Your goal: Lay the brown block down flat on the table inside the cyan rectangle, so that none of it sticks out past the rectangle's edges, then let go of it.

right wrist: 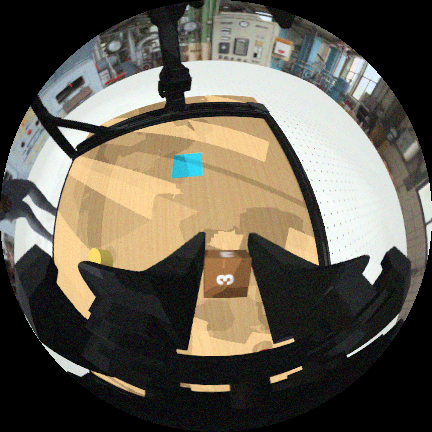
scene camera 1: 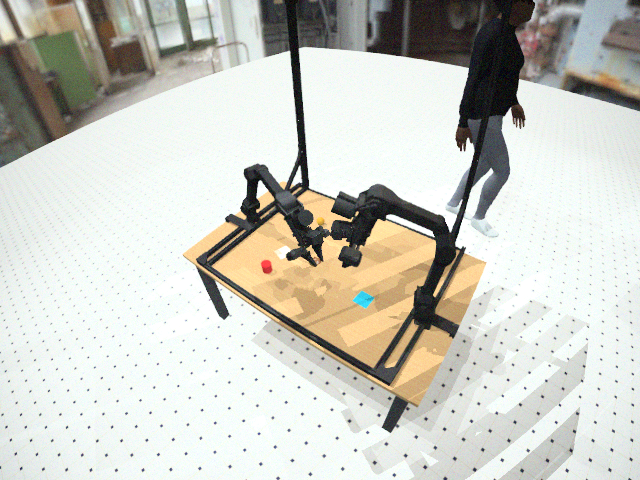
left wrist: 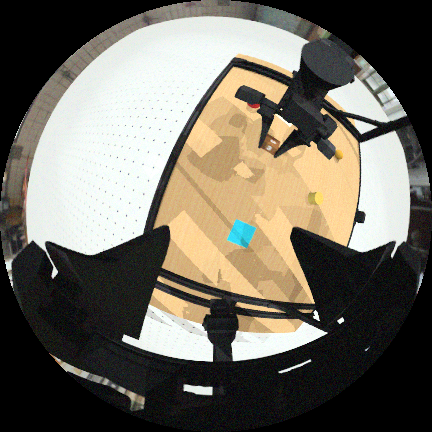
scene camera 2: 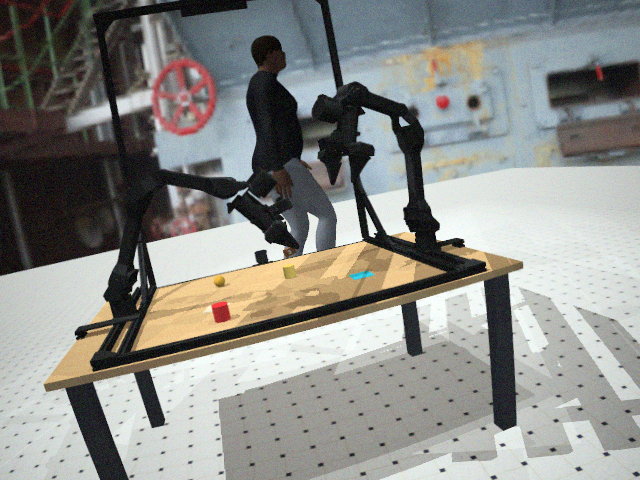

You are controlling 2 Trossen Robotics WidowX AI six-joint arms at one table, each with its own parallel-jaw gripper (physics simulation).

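Places are measured from the left arm's base along level axes (x ahead, y left, z up), in millimetres.
Pixels of known places: left gripper, between the fingertips: (left wrist: 233, 232) (scene camera 2: 342, 183); right gripper, between the fingertips: (right wrist: 226, 237) (scene camera 1: 319, 264) (left wrist: 266, 151) (scene camera 2: 298, 247); left arm's base, origin of its link: (right wrist: 176, 107) (scene camera 1: 423, 318) (left wrist: 219, 305) (scene camera 2: 427, 249); right arm's base, origin of its link: (scene camera 1: 252, 219) (scene camera 2: 124, 315).
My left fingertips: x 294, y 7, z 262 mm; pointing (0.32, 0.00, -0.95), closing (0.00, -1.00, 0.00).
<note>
For each thing: its middle in the pictures, then the offset to it from my left fingertips. "pt": a spot on its surface instead.
- brown block, middle of its body: (right wrist: 225, 273) (left wrist: 270, 143) (scene camera 2: 289, 251) (scene camera 1: 314, 261) dz -156, dx +146, dy -94 mm
- cyan rectangle, a spot on its surface: (right wrist: 187, 165) (left wrist: 241, 231) (scene camera 2: 360, 275) (scene camera 1: 362, 299) pt dz -280, dx -52, dy -59 mm
- red cylinder, middle of its body: (scene camera 2: 221, 312) (left wrist: 254, 100) (scene camera 1: 266, 266) dz -260, dx +372, dy -106 mm
- yellow cylinder, middle of its body: (right wrist: 100, 258) (scene camera 2: 289, 271) (left wrist: 315, 197) dz -262, dx +54, dy -295 mm
- orange-yellow ball, middle of its body: (scene camera 2: 219, 281) (left wrist: 338, 154) (scene camera 1: 320, 221) dz -262, dx +239, dy -456 mm
- white patch, a spot on its surface: (scene camera 1: 282, 252) pt dz -280, dx +349, dy -223 mm
The brown block (scene camera 1: 316, 260) (scene camera 2: 288, 252) (left wrist: 271, 143) (right wrist: 226, 280), with a white 3 on one face, is held above the table. My right gripper (left wrist: 266, 151) (right wrist: 226, 237) is shut on it, one finger on each side, and points slantwise down. The cyan rectangle (scene camera 1: 363, 299) (scene camera 2: 361, 275) (left wrist: 242, 233) (right wrist: 187, 165) lies flat on the table, apart from the block and to its right in both scene views. My left gripper (scene camera 2: 344, 180) (left wrist: 233, 232) is wide open and empty, high above the table; its fingertips are hard to make out in scene camera 1.
A red cylinder (scene camera 1: 266, 266) (scene camera 2: 221, 312) (left wrist: 253, 105), a yellow cylinder (scene camera 2: 288, 271) (left wrist: 315, 198) (right wrist: 100, 257), an orange-yellow ball (scene camera 1: 320, 221) (scene camera 2: 219, 281) (left wrist: 339, 154) and a white patch (scene camera 1: 282, 252) are on the table. Black rails border it. A person stands behind.
</note>
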